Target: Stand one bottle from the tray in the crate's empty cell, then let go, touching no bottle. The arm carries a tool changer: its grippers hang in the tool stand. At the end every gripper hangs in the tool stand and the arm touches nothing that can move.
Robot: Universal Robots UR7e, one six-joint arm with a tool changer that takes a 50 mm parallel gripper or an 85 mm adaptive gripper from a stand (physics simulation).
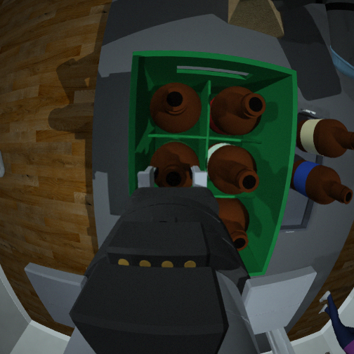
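Note:
The green crate (288, 150) has two columns of cells. Brown bottles stand in the back left (175, 107), back right (235, 112), middle right (230, 170) and front right (235, 220) cells. Another brown bottle (173, 150) stands in the middle left cell. My gripper (173, 178) is open, with one finger on each side of this bottle's neck and a gap visible on both sides. The front left cell is hidden under the gripper body. A cream-labelled bottle (325, 137) and a blue-labelled bottle (317, 182) stand on the tray (300, 222), right of the crate. The tool stand does not show clearly.
A tan box (256, 17) lies beyond the crate at the back. Part of a pale blue round thing (343, 62) shows at the right edge. The crate's back wall and right wall rise close around the bottles. Wooden floor (45, 150) lies to the left.

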